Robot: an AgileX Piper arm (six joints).
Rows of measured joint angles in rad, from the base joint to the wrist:
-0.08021, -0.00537, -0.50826, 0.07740, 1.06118, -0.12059
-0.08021, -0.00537, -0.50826, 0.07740, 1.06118, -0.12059
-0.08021, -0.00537, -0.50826, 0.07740, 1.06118, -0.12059
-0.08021, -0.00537, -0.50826, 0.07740, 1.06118, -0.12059
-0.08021, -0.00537, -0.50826, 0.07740, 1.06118, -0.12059
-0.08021, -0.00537, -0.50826, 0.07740, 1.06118, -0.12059
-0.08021, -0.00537, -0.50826, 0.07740, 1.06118, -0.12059
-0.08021, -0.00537, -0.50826, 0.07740, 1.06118, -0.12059
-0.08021, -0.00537, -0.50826, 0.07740, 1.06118, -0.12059
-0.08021, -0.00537, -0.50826, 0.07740, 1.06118, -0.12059
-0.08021, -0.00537, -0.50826, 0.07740, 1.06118, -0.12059
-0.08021, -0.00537, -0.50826, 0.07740, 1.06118, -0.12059
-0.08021, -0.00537, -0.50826, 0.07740, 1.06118, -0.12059
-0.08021, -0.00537, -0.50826, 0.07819, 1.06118, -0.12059
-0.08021, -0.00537, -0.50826, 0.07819, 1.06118, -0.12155
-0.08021, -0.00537, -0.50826, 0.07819, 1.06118, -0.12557
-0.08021, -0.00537, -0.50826, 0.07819, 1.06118, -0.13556
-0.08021, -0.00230, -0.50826, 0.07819, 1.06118, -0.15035
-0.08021, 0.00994, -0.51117, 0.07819, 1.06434, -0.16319
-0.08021, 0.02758, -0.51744, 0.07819, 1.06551, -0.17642
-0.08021, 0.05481, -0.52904, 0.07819, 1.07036, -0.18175
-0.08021, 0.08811, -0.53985, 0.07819, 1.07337, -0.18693
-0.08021, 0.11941, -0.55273, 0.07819, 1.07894, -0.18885
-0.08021, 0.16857, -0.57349, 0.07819, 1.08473, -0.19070
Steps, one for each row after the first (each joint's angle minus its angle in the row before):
0.00000, 0.00000, 0.00000, 0.00000, 0.00000, 0.00000
0.00000, 0.00000, 0.00000, 0.00000, 0.00000, 0.00000
0.00000, 0.00000, 0.00000, 0.00000, 0.00000, 0.00000
0.00000, 0.00000, 0.00000, 0.00000, 0.00000, 0.00000
0.00000, 0.00000, 0.00000, 0.00000, 0.00000, 0.00000
0.00000, 0.00000, 0.00000, 0.00000, 0.00000, 0.00000
0.00000, 0.00000, 0.00000, 0.00000, 0.00000, 0.00000
0.00000, 0.00000, 0.00000, 0.00000, 0.00000, 0.00000
0.00000, 0.00000, 0.00000, 0.00000, 0.00000, 0.00000
0.00000, 0.00000, 0.00000, 0.00000, 0.00000, 0.00000
0.00000, 0.00000, 0.00000, 0.00000, 0.00000, 0.00000
0.00000, 0.00000, 0.00000, 0.00000, 0.00000, 0.00000
0.00000, 0.00000, 0.00000, 0.00079, 0.00000, 0.00000
0.00000, 0.00000, 0.00000, 0.00000, 0.00000, -0.00096
0.00000, 0.00000, 0.00000, 0.00000, 0.00000, -0.00402
0.00000, 0.00000, 0.00000, 0.00000, 0.00000, -0.00999
0.00000, 0.00307, 0.00000, 0.00000, 0.00000, -0.01479
0.00000, 0.01224, -0.00291, 0.00000, 0.00316, -0.01284
0.00000, 0.01764, -0.00627, 0.00000, 0.00117, -0.01323
0.00000, 0.02723, -0.01160, 0.00000, 0.00485, -0.00533
0.00000, 0.03330, -0.01081, 0.00000, 0.00301, -0.00518
0.00000, 0.03130, -0.01288, 0.00000, 0.00557, -0.00192
0.00000, 0.04916, -0.02076, 0.00000, 0.00579, -0.00185

